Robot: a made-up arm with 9 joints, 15 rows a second.
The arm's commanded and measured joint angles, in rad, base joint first. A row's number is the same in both.
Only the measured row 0 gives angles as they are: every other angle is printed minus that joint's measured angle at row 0.
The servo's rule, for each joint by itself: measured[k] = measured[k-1] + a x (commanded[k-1-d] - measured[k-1]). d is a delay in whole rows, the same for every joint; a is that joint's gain. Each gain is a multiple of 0.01, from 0.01 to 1. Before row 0 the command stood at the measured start. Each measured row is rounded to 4 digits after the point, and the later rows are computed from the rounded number. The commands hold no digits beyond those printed.
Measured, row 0: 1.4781, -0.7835, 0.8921, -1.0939, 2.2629, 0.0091, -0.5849, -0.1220, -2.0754
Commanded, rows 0 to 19: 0.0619, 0.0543, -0.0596, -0.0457, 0.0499, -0.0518, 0.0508, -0.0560, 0.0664; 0.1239, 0.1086, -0.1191, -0.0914, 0.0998, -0.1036, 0.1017, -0.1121, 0.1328; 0.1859, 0.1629, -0.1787, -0.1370, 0.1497, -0.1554, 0.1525, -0.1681, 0.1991; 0.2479, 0.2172, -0.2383, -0.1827, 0.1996, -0.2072, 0.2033, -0.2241, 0.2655; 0.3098, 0.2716, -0.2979, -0.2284, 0.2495, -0.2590, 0.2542, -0.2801, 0.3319; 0.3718, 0.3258, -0.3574, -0.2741, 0.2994, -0.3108, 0.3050, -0.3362, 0.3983; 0.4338, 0.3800, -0.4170, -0.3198, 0.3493, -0.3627, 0.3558, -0.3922, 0.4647; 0.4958, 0.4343, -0.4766, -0.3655, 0.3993, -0.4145, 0.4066, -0.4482, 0.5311; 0.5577, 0.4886, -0.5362, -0.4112, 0.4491, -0.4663, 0.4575, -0.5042, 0.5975; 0.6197, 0.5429, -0.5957, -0.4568, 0.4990, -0.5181, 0.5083, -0.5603, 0.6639; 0.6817, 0.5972, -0.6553, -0.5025, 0.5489, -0.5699, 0.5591, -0.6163, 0.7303; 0.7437, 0.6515, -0.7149, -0.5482, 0.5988, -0.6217, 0.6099, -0.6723, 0.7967; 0.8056, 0.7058, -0.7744, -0.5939, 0.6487, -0.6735, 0.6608, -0.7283, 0.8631; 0.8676, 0.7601, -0.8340, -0.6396, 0.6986, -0.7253, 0.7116, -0.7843, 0.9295; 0.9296, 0.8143, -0.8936, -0.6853, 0.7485, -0.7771, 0.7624, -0.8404, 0.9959; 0.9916, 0.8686, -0.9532, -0.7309, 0.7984, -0.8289, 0.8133, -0.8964, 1.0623; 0.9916, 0.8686, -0.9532, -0.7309, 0.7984, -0.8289, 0.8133, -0.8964, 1.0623; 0.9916, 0.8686, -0.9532, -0.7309, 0.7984, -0.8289, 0.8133, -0.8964, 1.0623; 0.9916, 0.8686, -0.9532, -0.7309, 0.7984, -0.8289, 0.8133, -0.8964, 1.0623; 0.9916, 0.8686, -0.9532, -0.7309, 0.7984, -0.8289, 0.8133, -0.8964, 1.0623
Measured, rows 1 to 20: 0.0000, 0.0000, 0.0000, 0.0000, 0.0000, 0.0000, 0.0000, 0.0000, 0.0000; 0.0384, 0.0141, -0.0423, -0.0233, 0.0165, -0.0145, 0.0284, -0.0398, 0.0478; 0.0914, 0.0387, -0.0968, -0.0580, 0.0440, -0.0394, 0.0694, -0.0911, 0.1090; 0.1500, 0.0710, -0.1549, -0.0983, 0.0789, -0.0719, 0.1159, -0.1458, 0.1739; 0.2107, 0.1090, -0.2141, -0.1413, 0.1187, -0.1098, 0.1648, -0.2014, 0.2399; 0.2721, 0.1513, -0.2736, -0.1857, 0.1619, -0.1516, 0.2149, -0.2573, 0.3061; 0.3339, 0.1967, -0.3331, -0.2308, 0.2073, -0.1962, 0.2654, -0.3133, 0.3725; 0.3958, 0.2444, -0.3927, -0.2762, 0.2542, -0.2428, 0.3160, -0.3693, 0.4389; 0.4578, 0.2938, -0.4523, -0.3217, 0.3021, -0.2909, 0.3667, -0.4253, 0.5053; 0.5197, 0.3444, -0.5119, -0.3673, 0.3506, -0.3400, 0.4175, -0.4813, 0.5717; 0.5817, 0.3960, -0.5714, -0.4129, 0.3996, -0.3899, 0.4683, -0.5374, 0.6381; 0.6437, 0.4483, -0.6310, -0.4586, 0.4489, -0.4403, 0.5191, -0.5934, 0.7045; 0.7057, 0.5011, -0.6906, -0.5043, 0.4984, -0.4911, 0.5699, -0.6494, 0.7709; 0.7676, 0.5543, -0.7501, -0.5500, 0.5480, -0.5422, 0.6208, -0.7054, 0.8373; 0.8296, 0.6078, -0.8097, -0.5957, 0.5977, -0.5935, 0.6716, -0.7614, 0.9037; 0.8916, 0.6615, -0.8693, -0.6414, 0.6475, -0.6449, 0.7224, -0.8175, 0.9701; 0.9536, 0.7153, -0.9289, -0.6870, 0.6973, -0.6964, 0.7733, -0.8735, 1.0365; 0.9772, 0.7552, -0.9462, -0.7094, 0.7307, -0.7335, 0.7957, -0.8898, 1.0551; 0.9861, 0.7847, -0.9512, -0.7204, 0.7530, -0.7602, 0.8056, -0.8945, 1.0603; 0.9895, 0.8065, -0.9526, -0.7258, 0.7680, -0.7794, 0.8099, -0.8958, 1.0617
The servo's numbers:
d 1
a 0.62 0.26 0.71 0.51 0.33 0.28 0.56 0.71 0.72

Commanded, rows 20 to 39: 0.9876, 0.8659, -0.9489, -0.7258, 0.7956, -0.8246, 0.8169, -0.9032, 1.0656; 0.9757, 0.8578, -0.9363, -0.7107, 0.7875, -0.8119, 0.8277, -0.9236, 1.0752; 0.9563, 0.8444, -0.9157, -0.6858, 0.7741, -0.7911, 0.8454, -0.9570, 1.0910; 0.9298, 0.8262, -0.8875, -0.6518, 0.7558, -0.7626, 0.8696, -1.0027, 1.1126; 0.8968, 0.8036, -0.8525, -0.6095, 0.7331, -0.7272, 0.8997, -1.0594, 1.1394; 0.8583, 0.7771, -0.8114, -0.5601, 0.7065, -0.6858, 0.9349, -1.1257, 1.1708; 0.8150, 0.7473, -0.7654, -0.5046, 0.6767, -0.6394, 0.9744, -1.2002, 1.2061; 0.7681, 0.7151, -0.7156, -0.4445, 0.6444, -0.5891, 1.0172, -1.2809, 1.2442; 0.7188, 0.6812, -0.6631, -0.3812, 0.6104, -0.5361, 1.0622, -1.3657, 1.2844; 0.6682, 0.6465, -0.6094, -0.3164, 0.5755, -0.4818, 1.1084, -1.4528, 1.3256; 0.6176, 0.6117, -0.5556, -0.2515, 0.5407, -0.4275, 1.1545, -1.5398, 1.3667; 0.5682, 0.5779, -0.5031, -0.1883, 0.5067, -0.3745, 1.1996, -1.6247, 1.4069; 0.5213, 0.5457, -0.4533, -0.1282, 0.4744, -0.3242, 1.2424, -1.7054, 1.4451; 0.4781, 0.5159, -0.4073, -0.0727, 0.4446, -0.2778, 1.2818, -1.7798, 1.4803; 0.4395, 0.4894, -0.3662, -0.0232, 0.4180, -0.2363, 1.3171, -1.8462, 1.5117; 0.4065, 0.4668, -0.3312, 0.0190, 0.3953, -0.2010, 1.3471, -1.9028, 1.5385; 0.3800, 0.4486, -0.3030, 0.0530, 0.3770, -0.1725, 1.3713, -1.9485, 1.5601; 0.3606, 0.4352, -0.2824, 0.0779, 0.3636, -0.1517, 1.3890, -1.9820, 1.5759; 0.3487, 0.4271, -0.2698, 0.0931, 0.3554, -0.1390, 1.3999, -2.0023, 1.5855; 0.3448, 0.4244, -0.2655, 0.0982, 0.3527, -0.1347, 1.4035, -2.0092, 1.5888
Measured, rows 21 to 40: 0.9908, 0.8226, -0.9530, -0.7284, 0.7780, -0.7933, 0.8118, -0.8962, 1.0621; 0.9888, 0.8339, -0.9501, -0.7271, 0.7838, -0.8021, 0.8147, -0.9012, 1.0646; 0.9807, 0.8401, -0.9403, -0.7187, 0.7850, -0.8048, 0.8220, -0.9171, 1.0722; 0.9656, 0.8412, -0.9228, -0.7019, 0.7814, -0.8010, 0.8351, -0.9454, 1.0857; 0.9434, 0.8373, -0.8977, -0.6763, 0.7730, -0.7902, 0.8544, -0.9861, 1.1051; 0.9145, 0.8285, -0.8656, -0.6422, 0.7598, -0.7726, 0.8798, -1.0381, 1.1298; 0.8797, 0.8151, -0.8271, -0.6003, 0.7422, -0.7483, 0.9107, -1.1003, 1.1593; 0.8396, 0.7975, -0.7833, -0.5515, 0.7206, -0.7178, 0.9464, -1.1712, 1.1930; 0.7953, 0.7761, -0.7352, -0.4969, 0.6955, -0.6818, 0.9860, -1.2491, 1.2299; 0.7479, 0.7514, -0.6840, -0.4379, 0.6674, -0.6410, 1.0287, -1.3319, 1.2691; 0.6985, 0.7241, -0.6310, -0.3759, 0.6371, -0.5964, 1.0733, -1.4177, 1.3098; 0.6483, 0.6949, -0.5775, -0.3125, 0.6053, -0.5491, 1.1188, -1.5044, 1.3508; 0.5986, 0.6645, -0.5247, -0.2492, 0.5728, -0.5002, 1.1640, -1.5898, 1.3912; 0.5507, 0.6336, -0.4740, -0.1875, 0.5403, -0.4509, 1.2079, -1.6719, 1.4300; 0.5057, 0.6030, -0.4266, -0.1290, 0.5087, -0.4024, 1.2493, -1.7485, 1.4662; 0.4647, 0.5735, -0.3837, -0.0750, 0.4788, -0.3559, 1.2873, -1.8179, 1.4990; 0.4286, 0.5458, -0.3464, -0.0271, 0.4512, -0.3125, 1.3208, -1.8782, 1.5274; 0.3985, 0.5205, -0.3156, 0.0138, 0.4267, -0.2733, 1.3491, -1.9281, 1.5509; 0.3750, 0.4983, -0.2920, 0.0465, 0.4059, -0.2393, 1.3714, -1.9664, 1.5689; 0.3587, 0.4798, -0.2762, 0.0703, 0.3892, -0.2112, 1.3874, -1.9919, 1.5809
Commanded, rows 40 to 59: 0.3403, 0.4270, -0.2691, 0.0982, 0.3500, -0.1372, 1.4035, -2.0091, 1.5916; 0.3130, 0.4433, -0.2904, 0.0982, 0.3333, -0.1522, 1.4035, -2.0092, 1.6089; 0.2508, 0.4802, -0.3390, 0.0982, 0.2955, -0.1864, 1.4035, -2.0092, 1.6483; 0.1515, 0.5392, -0.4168, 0.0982, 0.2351, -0.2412, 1.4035, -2.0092, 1.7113; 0.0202, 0.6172, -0.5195, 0.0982, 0.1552, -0.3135, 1.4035, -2.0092, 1.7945; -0.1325, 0.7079, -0.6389, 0.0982, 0.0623, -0.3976, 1.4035, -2.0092, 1.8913; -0.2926, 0.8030, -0.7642, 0.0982, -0.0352, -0.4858, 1.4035, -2.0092, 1.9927; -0.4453, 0.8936, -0.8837, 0.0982, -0.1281, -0.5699, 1.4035, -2.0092, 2.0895; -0.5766, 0.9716, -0.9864, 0.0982, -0.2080, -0.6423, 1.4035, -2.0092, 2.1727; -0.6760, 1.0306, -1.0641, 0.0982, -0.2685, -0.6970, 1.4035, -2.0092, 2.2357; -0.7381, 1.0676, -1.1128, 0.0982, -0.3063, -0.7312, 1.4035, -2.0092, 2.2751; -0.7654, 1.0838, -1.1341, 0.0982, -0.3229, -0.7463, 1.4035, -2.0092, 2.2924; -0.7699, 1.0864, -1.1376, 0.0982, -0.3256, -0.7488, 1.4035, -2.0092, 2.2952; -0.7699, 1.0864, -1.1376, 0.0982, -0.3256, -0.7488, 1.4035, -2.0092, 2.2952; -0.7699, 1.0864, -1.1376, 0.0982, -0.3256, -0.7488, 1.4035, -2.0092, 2.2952; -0.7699, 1.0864, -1.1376, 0.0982, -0.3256, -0.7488, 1.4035, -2.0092, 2.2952; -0.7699, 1.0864, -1.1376, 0.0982, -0.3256, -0.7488, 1.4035, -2.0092, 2.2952; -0.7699, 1.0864, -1.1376, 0.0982, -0.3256, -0.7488, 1.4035, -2.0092, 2.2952; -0.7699, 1.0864, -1.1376, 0.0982, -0.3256, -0.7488, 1.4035, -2.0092, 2.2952; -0.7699, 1.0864, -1.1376, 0.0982, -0.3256, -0.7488, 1.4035, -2.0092, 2.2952
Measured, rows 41 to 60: 0.3501, 0.4654, -0.2686, 0.0845, 0.3772, -0.1898, 1.3964, -2.0042, 1.5866; 0.3440, 0.4554, -0.2690, 0.0915, 0.3682, -0.1751, 1.4004, -2.0077, 1.5902; 0.3248, 0.4523, -0.2842, 0.0949, 0.3567, -0.1687, 1.4021, -2.0088, 1.6037; 0.2789, 0.4596, -0.3231, 0.0966, 0.3365, -0.1737, 1.4029, -2.0091, 1.6358; 0.1999, 0.4803, -0.3896, 0.0974, 0.3030, -0.1926, 1.4032, -2.0092, 1.6902; 0.0885, 0.5159, -0.4818, 0.0978, 0.2542, -0.2265, 1.4034, -2.0092, 1.7653; -0.0485, 0.5658, -0.5933, 0.0980, 0.1909, -0.2744, 1.4035, -2.0092, 1.8560; -0.1998, 0.6275, -0.7146, 0.0981, 0.1163, -0.3336, 1.4035, -2.0092, 1.9544; -0.3520, 0.6967, -0.8347, 0.0982, 0.0356, -0.3998, 1.4035, -2.0092, 2.0517; -0.4913, 0.7682, -0.9424, 0.0982, -0.0448, -0.4677, 1.4035, -2.0092, 2.1388; -0.6058, 0.8364, -1.0288, 0.0982, -0.1186, -0.5319, 1.4035, -2.0092, 2.2086; -0.6878, 0.8965, -1.0884, 0.0982, -0.1805, -0.5877, 1.4035, -2.0092, 2.2565; -0.7359, 0.9452, -1.1208, 0.0982, -0.2275, -0.6321, 1.4035, -2.0092, 2.2823; -0.7570, 0.9819, -1.1327, 0.0982, -0.2599, -0.6648, 1.4035, -2.0092, 2.2916; -0.7650, 1.0091, -1.1362, 0.0982, -0.2816, -0.6883, 1.4035, -2.0092, 2.2942; -0.7680, 1.0292, -1.1372, 0.0982, -0.2961, -0.7052, 1.4035, -2.0092, 2.2949; -0.7692, 1.0441, -1.1375, 0.0982, -0.3058, -0.7174, 1.4035, -2.0092, 2.2951; -0.7696, 1.0551, -1.1376, 0.0982, -0.3123, -0.7262, 1.4035, -2.0092, 2.2952; -0.7698, 1.0632, -1.1376, 0.0982, -0.3167, -0.7325, 1.4035, -2.0092, 2.2952; -0.7699, 1.0692, -1.1376, 0.0982, -0.3196, -0.7371, 1.4035, -2.0092, 2.2952
